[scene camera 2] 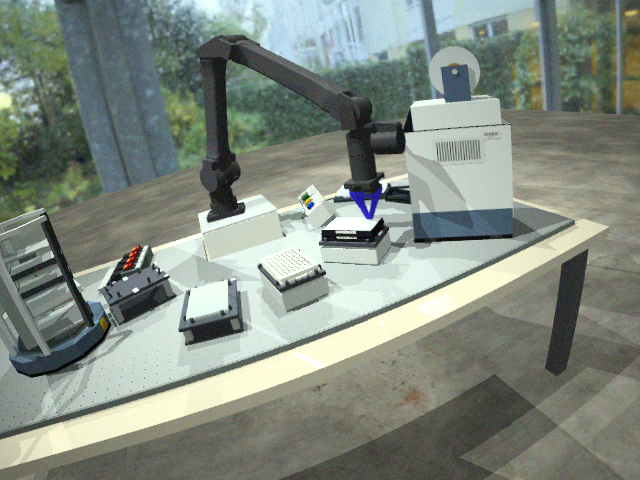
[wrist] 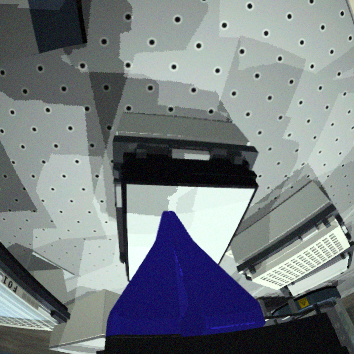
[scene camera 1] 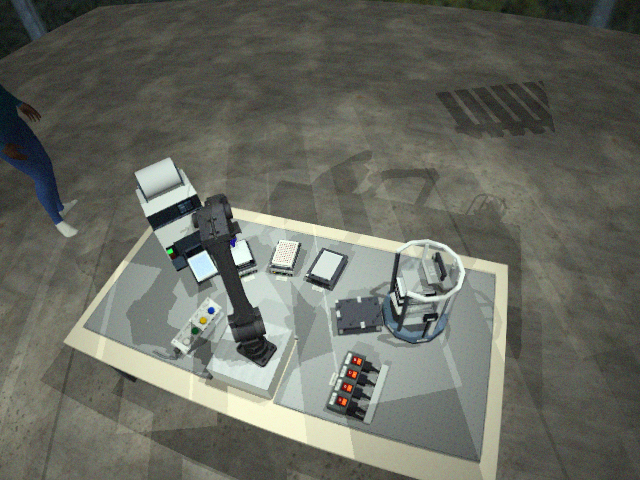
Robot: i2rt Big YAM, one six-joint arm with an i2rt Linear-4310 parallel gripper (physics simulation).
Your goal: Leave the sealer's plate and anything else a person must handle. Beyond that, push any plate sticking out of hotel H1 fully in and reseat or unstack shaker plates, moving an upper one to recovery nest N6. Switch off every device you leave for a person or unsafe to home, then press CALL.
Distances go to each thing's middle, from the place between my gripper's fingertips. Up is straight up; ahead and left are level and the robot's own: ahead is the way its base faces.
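Plate hotel (scene camera 2: pixel 55 327): 70 mm above my hand, 110 mm ahead of it, 780 mm to the right of it.
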